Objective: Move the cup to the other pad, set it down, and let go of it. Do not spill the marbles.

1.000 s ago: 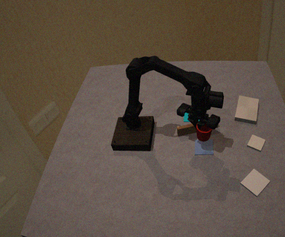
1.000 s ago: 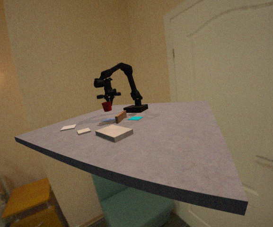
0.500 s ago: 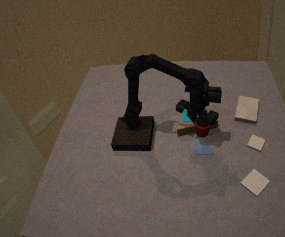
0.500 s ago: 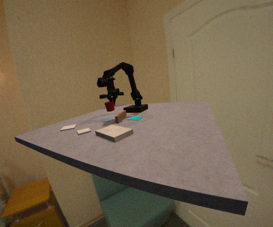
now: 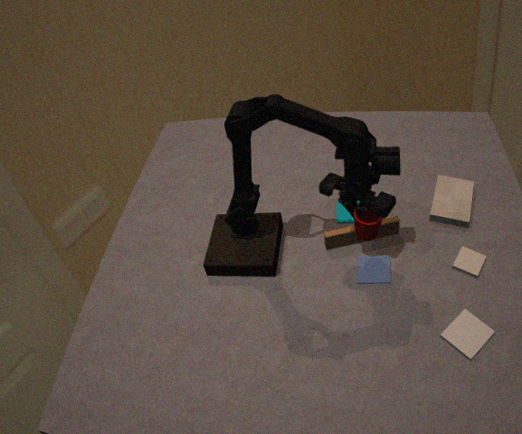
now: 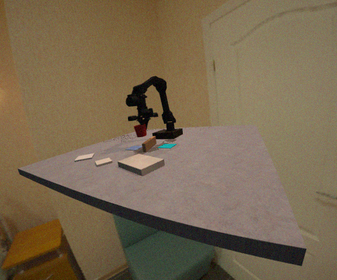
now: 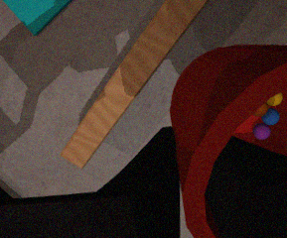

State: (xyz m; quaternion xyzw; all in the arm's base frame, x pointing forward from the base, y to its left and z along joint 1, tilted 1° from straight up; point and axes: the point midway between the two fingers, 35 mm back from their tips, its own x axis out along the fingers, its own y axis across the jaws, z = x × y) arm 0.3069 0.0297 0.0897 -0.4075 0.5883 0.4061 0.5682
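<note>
The teal pad is 40 mm behind my gripper tip, 130 mm to the left of it and 120 mm below it. The rest, counted from my gripper tip: wooden bar 10 mm ahead, 30 mm to the left, 90 mm below; red cup 30 mm ahead, 10 mm to the right.
</note>
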